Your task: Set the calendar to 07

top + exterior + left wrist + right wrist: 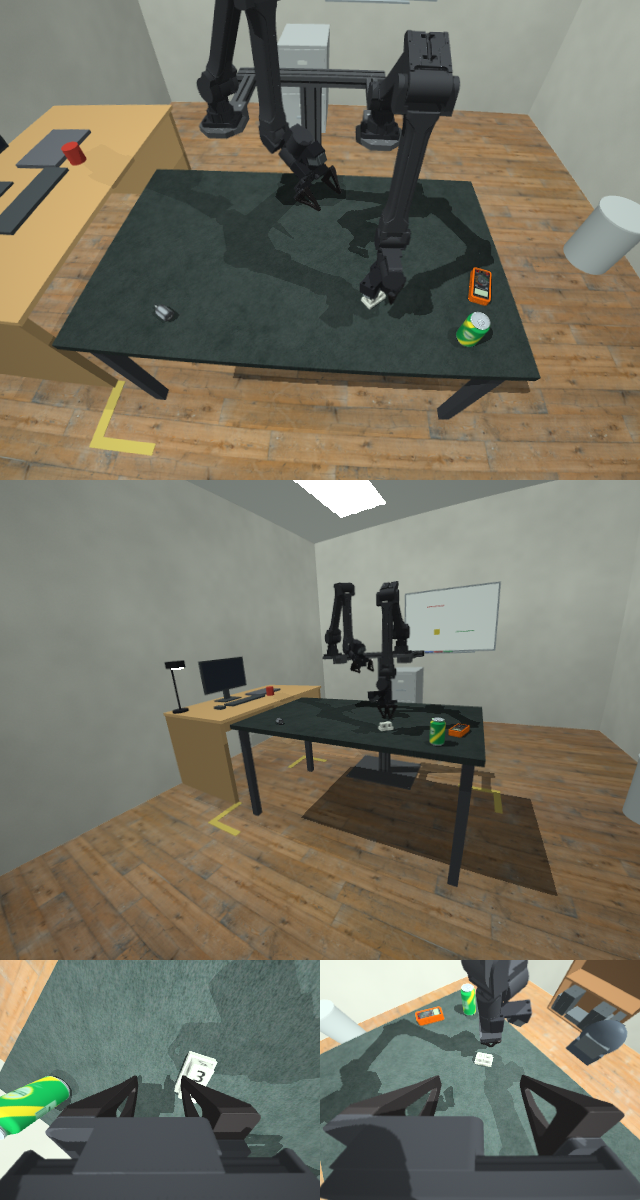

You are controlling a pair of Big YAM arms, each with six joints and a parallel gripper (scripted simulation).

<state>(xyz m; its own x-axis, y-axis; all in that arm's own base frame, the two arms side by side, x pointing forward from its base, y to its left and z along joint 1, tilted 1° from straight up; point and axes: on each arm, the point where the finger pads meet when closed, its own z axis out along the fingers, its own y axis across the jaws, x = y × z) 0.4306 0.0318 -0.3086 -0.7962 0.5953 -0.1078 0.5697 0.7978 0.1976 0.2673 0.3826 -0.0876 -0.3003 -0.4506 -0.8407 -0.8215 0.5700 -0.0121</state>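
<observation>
Now: left hand 5 cm past the white number cube, 1 cm to the left of it and 6 cm above it.
</observation>
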